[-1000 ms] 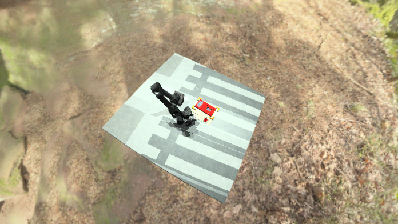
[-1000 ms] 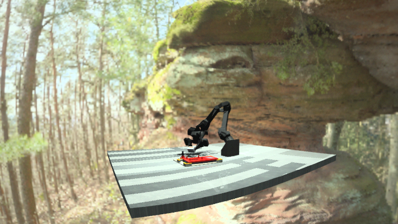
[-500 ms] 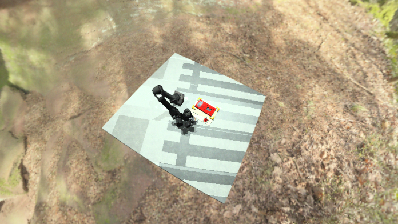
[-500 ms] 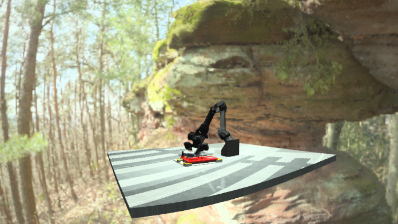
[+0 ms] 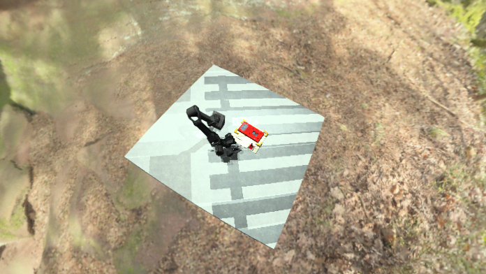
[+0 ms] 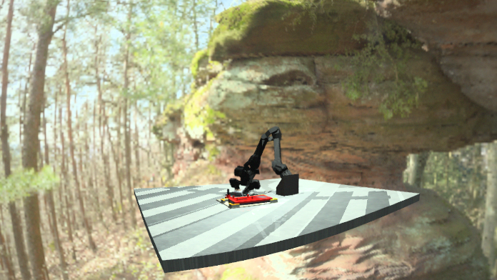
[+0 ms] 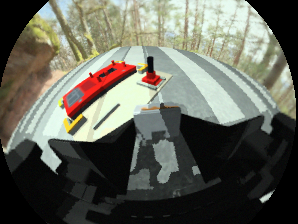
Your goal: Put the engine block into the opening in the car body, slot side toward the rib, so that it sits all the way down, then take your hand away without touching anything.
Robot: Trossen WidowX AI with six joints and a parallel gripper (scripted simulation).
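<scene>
My gripper tip is now 1 cm past the grey engine block.
</scene>
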